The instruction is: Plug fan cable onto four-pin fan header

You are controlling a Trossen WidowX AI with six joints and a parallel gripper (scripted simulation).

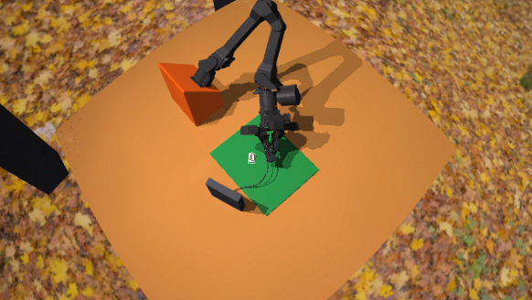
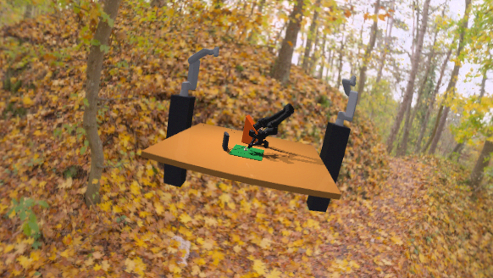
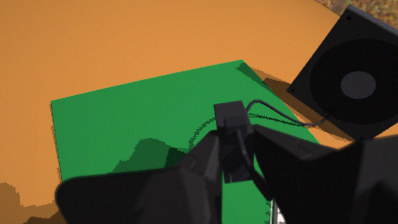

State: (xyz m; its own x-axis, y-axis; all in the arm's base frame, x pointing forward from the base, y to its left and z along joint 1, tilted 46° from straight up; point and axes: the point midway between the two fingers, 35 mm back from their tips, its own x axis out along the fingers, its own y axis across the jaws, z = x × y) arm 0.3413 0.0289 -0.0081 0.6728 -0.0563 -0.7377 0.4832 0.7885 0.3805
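Right now my gripper tip is 3 cm past the green board, 2 cm to the left of it and 9 cm above it. Also, from my gripper tip: white four-pin fan header 6 cm behind, 4 cm to the right, 7 cm below; dark plug 1 cm below; dark flat fan 1 cm behind, 19 cm to the right, 1 cm below.
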